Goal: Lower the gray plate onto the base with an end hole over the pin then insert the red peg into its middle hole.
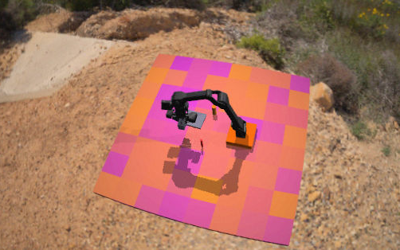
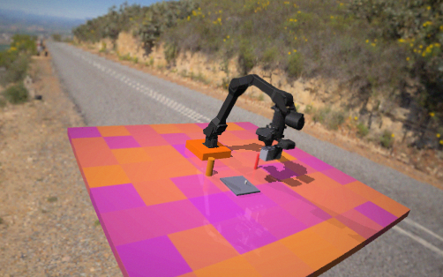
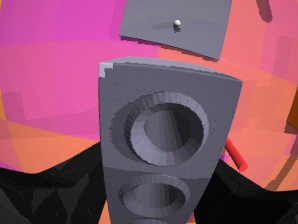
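Now: gripper tip 130 mm above the gray base, 110 mm to the left of it and 20 mm past it. From my gripper tip the other things lie so: orange post (200 mm to the right, 150 mm behind, 90 mm below); then red peg (130 mm behind, 90 mm below, 70 mm to the left); then gray plate (30 mm above).
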